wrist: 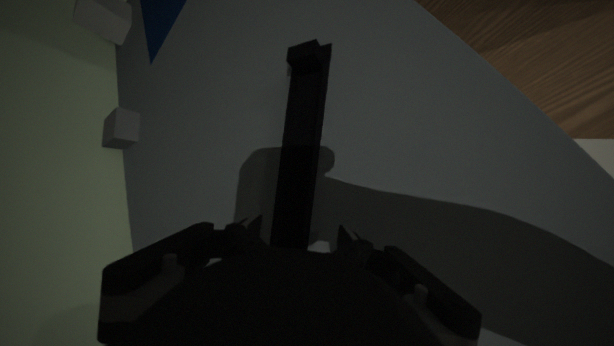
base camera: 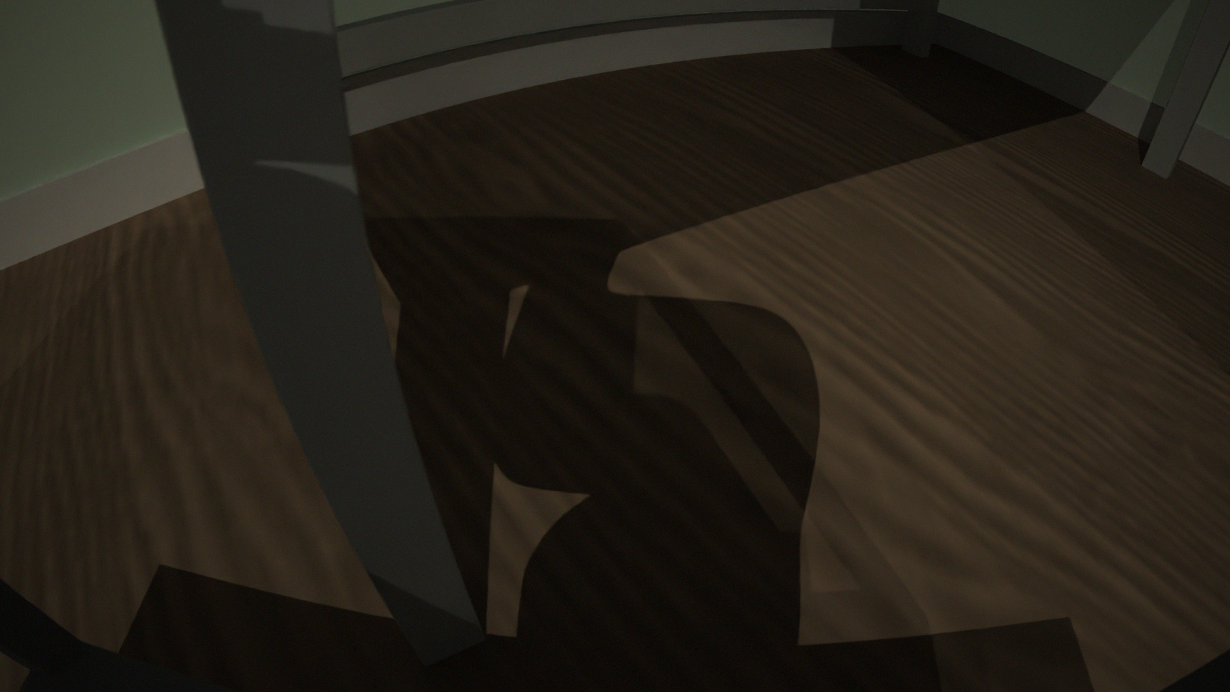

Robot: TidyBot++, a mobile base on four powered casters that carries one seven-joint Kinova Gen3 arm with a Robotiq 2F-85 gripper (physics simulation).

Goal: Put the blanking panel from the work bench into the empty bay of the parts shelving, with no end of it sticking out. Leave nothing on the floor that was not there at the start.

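Places are measured from the arm's base along level axes (x back, y left, z down), in metres.
Where they show: gripper, fingertip midpoint: (wrist: 299, 229).
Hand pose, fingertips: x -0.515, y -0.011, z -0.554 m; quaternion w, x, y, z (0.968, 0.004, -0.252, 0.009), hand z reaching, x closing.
After its pixels a point has its place.
The blanking panel (wrist: 301, 135) @[x -0.547, y -0.112, z -0.520 m], long, narrow and black with a raised block at its far end, lies on the grey work bench (wrist: 410, 110) @[x -0.432, y -0.135, z -0.518 m] in the wrist view. Its near end is hidden behind the gripper's dark body. My gripper (wrist: 299, 229) @[x -0.516, y -0.011, z -0.554 m] is open, with one fingertip on each side of the panel's line and space between them and the panel. Its height above the panel is hard to tell. The gripper's shadow falls across the panel and bench. The parts shelving cannot be made out in either view.
Two pale blocks (wrist: 121, 128) @[x -1.122, y -0.136, z -0.555 m] (wrist: 103, 19) @[x -1.438, y -0.559, z -0.585 m] stand at the bench's left edge by the green wall (wrist: 60, 165) @[x -1.238, y -0.013, z -0.639 m]. A blue shape (wrist: 159, 25) lies at the top. In the base camera, a grey leg (base camera: 301, 284) @[x -0.227, y 0.082, z 0.146 m] stands close in front, another leg (base camera: 1182, 103) @[x -1.093, y -1.025, z 0.246 m] at the right.
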